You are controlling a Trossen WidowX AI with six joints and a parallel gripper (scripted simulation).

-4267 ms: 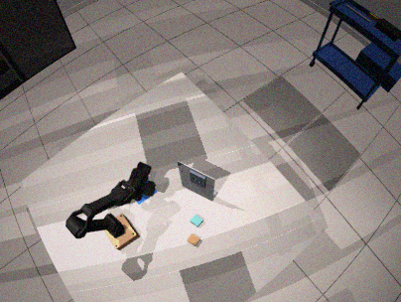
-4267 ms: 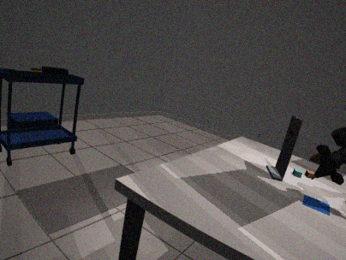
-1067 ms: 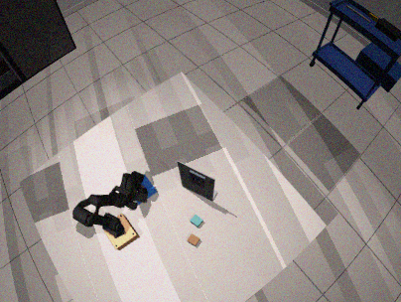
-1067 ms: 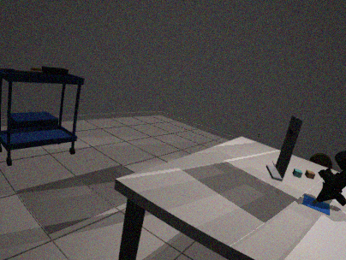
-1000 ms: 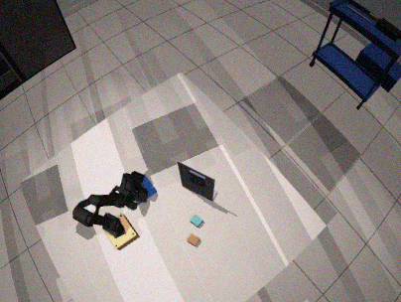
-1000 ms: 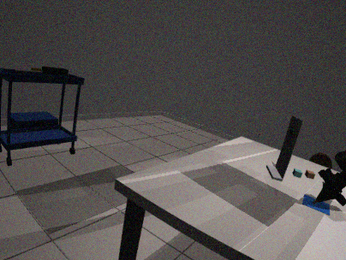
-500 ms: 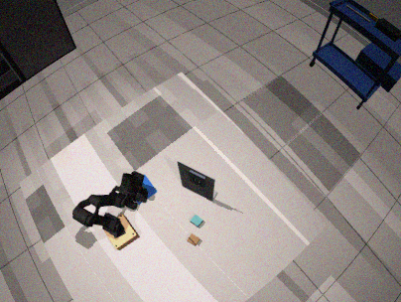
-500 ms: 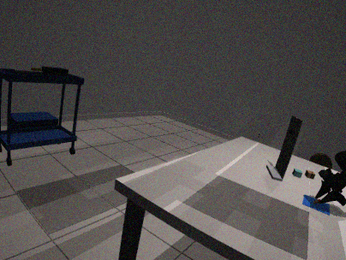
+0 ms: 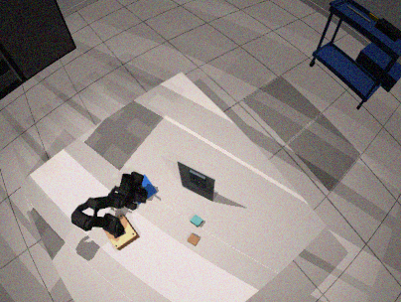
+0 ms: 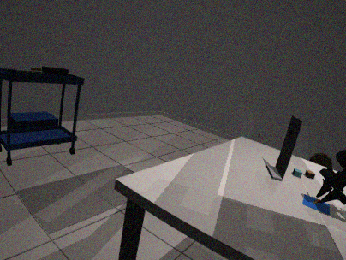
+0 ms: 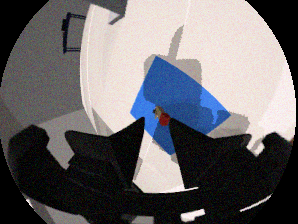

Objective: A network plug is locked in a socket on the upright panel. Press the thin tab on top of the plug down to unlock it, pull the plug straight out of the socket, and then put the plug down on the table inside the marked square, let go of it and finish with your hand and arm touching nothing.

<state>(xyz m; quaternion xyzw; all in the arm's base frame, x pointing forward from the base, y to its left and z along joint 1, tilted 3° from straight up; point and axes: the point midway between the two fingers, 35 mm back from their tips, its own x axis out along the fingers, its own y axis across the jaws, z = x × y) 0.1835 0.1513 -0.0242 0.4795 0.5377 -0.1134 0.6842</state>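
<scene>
Right now my gripper tip is 1 cm short of the network plug and 1 cm above it. Also, from my gripper tip: blue marked square: 2 cm below; teal block: 17 cm ahead, 28 cm to the right, 1 cm below; upright dark panel: 25 cm ahead, 16 cm to the right, 12 cm above.
</scene>
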